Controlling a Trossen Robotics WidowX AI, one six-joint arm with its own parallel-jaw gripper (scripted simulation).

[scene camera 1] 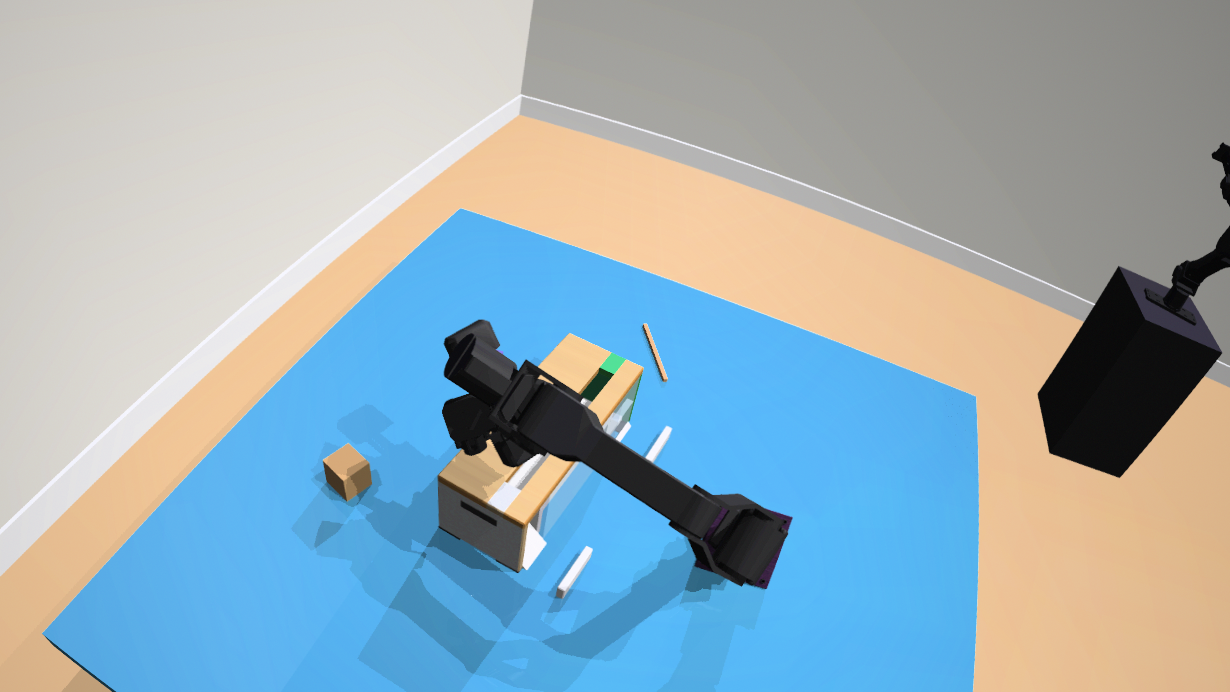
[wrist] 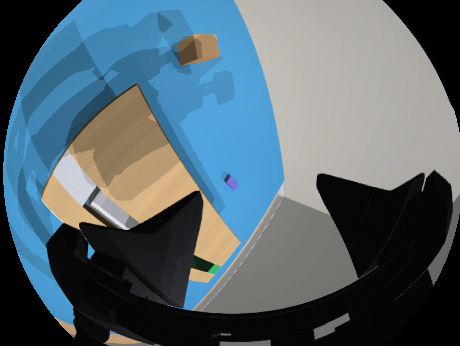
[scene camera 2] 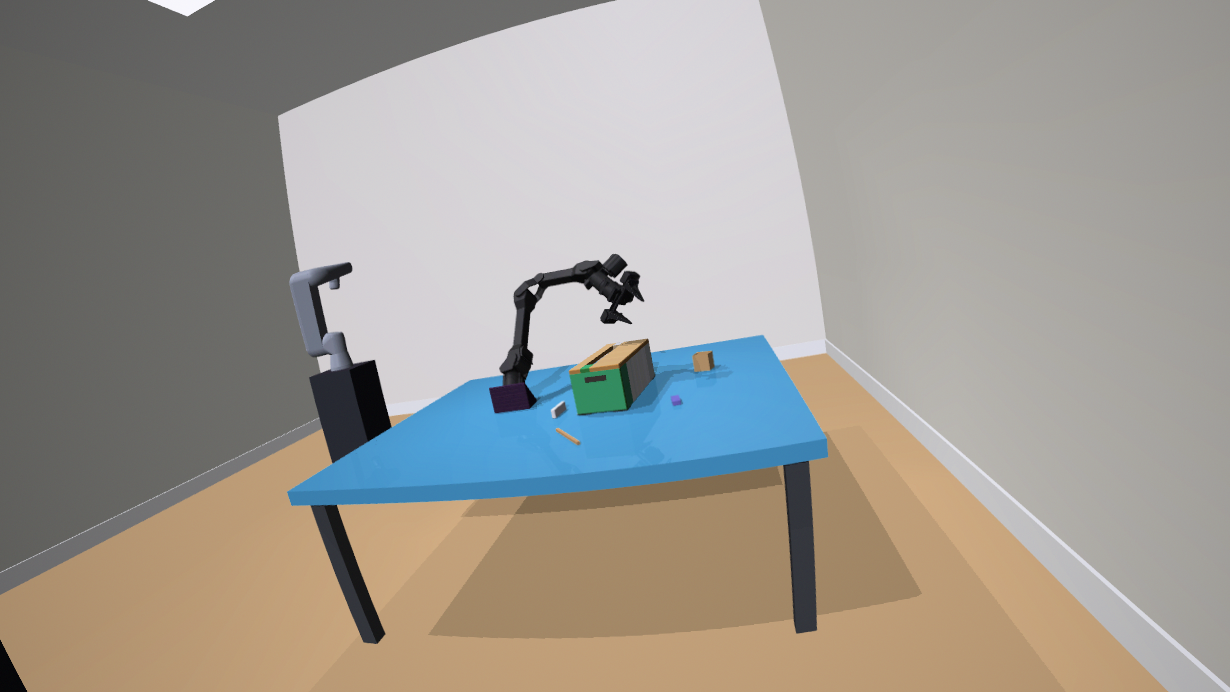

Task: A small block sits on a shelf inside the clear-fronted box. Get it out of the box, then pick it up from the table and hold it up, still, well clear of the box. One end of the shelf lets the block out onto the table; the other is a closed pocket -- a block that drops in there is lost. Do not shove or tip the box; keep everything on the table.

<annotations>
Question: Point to a tan cube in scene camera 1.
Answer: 346, 471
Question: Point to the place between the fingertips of my gripper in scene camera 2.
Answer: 637, 312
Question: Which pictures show the box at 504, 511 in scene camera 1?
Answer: Scene camera 1, the wrist view and scene camera 2: all of them.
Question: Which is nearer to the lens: the box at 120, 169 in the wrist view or the tan cube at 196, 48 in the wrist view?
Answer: The box.
</annotations>
